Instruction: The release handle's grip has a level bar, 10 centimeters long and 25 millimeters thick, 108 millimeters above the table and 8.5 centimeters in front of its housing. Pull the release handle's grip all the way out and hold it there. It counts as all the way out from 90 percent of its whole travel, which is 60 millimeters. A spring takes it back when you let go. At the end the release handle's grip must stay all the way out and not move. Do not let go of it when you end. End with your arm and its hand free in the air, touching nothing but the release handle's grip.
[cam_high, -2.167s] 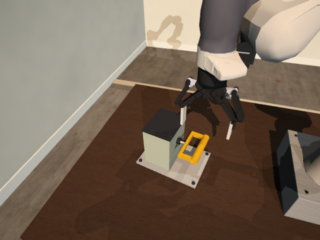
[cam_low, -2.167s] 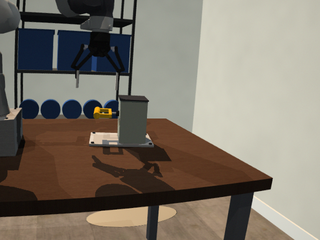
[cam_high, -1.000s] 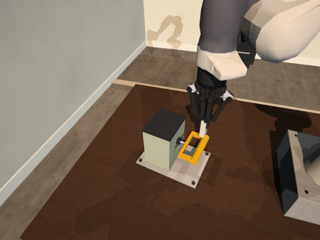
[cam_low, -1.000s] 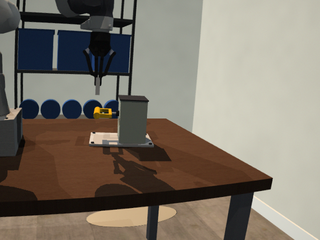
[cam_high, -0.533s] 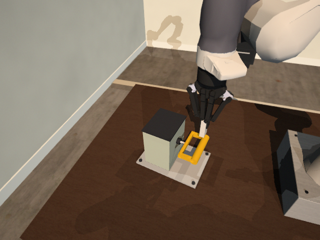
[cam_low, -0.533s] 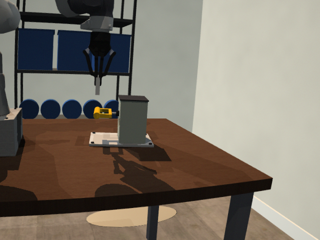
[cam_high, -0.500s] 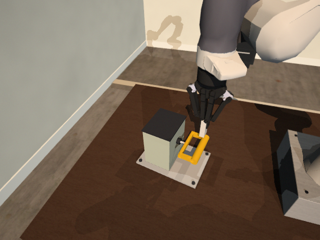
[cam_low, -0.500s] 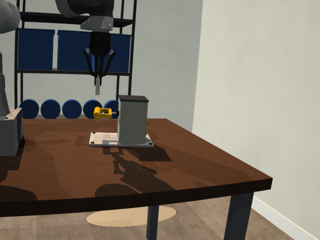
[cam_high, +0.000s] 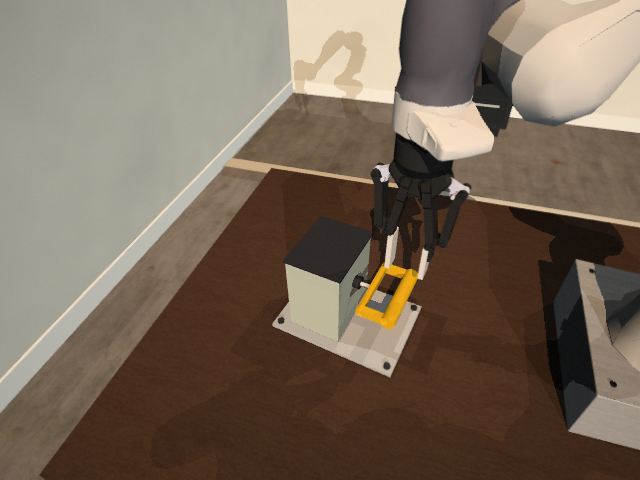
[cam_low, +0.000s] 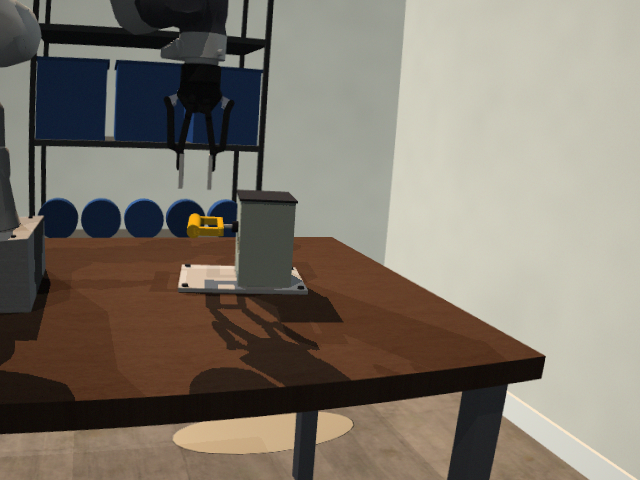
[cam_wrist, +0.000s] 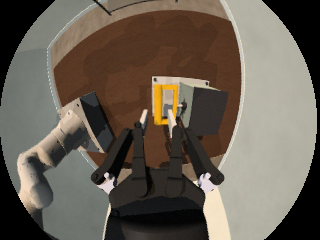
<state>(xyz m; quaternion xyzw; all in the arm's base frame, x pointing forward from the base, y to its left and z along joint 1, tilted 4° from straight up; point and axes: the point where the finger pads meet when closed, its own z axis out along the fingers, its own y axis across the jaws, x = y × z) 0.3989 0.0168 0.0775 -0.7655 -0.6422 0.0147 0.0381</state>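
The baseplate is 9 cm ahead of my hand, 2 cm to the right of it and 20 cm below it.
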